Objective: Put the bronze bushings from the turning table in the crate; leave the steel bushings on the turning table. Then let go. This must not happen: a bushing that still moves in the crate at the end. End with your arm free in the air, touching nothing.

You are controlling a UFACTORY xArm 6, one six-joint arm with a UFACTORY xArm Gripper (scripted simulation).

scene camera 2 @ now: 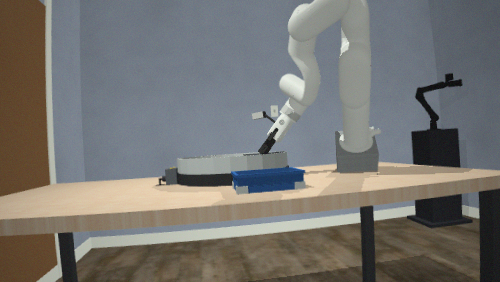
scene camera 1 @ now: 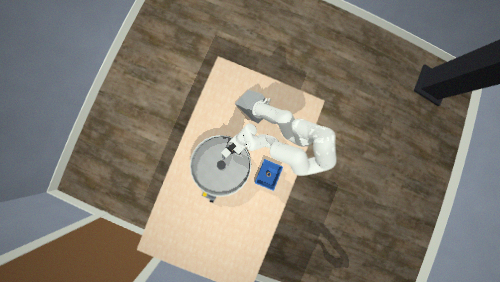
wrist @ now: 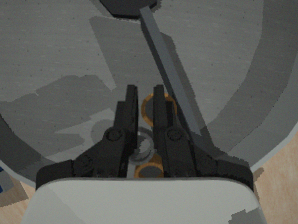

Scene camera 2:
my gripper: 261,153
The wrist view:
my gripper: 145,98
grey turning table: 70,70
